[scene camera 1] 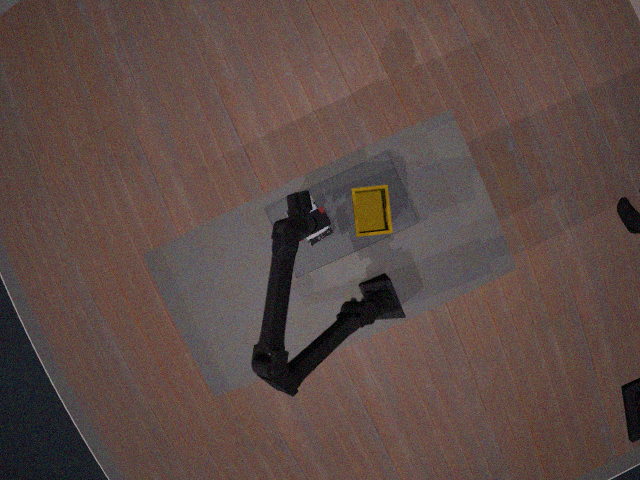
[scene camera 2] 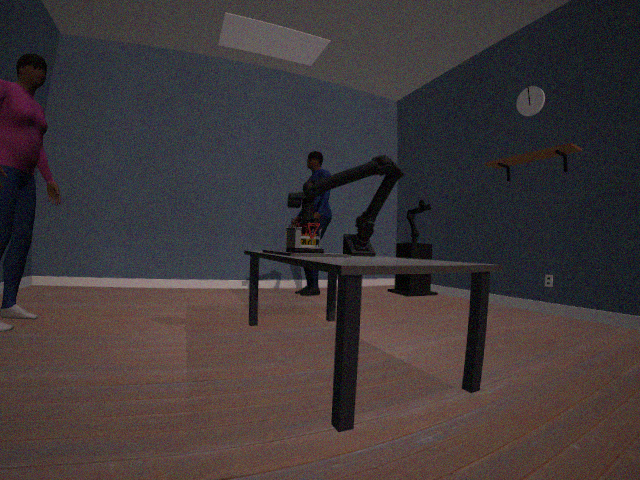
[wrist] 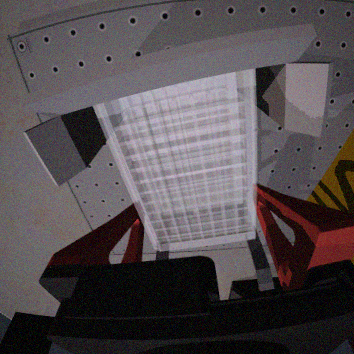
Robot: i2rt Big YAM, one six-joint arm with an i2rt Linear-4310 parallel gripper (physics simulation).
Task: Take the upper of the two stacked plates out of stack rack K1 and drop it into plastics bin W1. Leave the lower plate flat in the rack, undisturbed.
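Frame: origin at the arm's base, x ahead, y left, z up, level; millimetres.
Seen in the pictures: gripper, fingertip midpoint: (scene camera 2: pixel 307 238) (wrist: pixel 195 198); arm's base at its link origin: (scene camera 1: pixel 380 300) (scene camera 2: pixel 359 243).
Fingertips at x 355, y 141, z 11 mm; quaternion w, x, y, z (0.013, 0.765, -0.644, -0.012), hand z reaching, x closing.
Note:
Offsets run from my fingertips to a thing's middle. Level surfaces: height alone.
A clear, white-looking plate with a grid pattern {dx +22, dy +4, dz +5 mm} (wrist: pixel 190 150) is held between the red fingers of my gripper (wrist: pixel 195 198) (scene camera 1: pixel 312 224) (scene camera 2: pixel 311 230), which is shut on its two long sides. Rack K1 {dx +15, dy +2, dz -9 mm} (wrist: pixel 175 67) (scene camera 2: pixel 293 238) is light grey and lies under the gripper; its wall overlaps the plate's far end in the wrist view. Whether the plate is fully clear of the rack I cannot tell. The lower plate cannot be made out separately beneath the held one. Bin W1 {dx -27, dy -217, dz -19 mm} (scene camera 1: pixel 390 209) (scene camera 2: pixel 309 241) (wrist: pixel 327 183) is yellow with black marks and stands beside the rack.
The rack and bin stand on a perforated plate (scene camera 1: pixel 400 175) (wrist: pixel 60 55) on the grey table {dz -82 mm} (scene camera 1: pixel 201 289) (scene camera 2: pixel 413 265). The black arm (scene camera 1: pixel 279 299) (scene camera 2: pixel 356 175) reaches over from its base. Two people stand in the room, one in blue (scene camera 2: pixel 323 201) behind the table.

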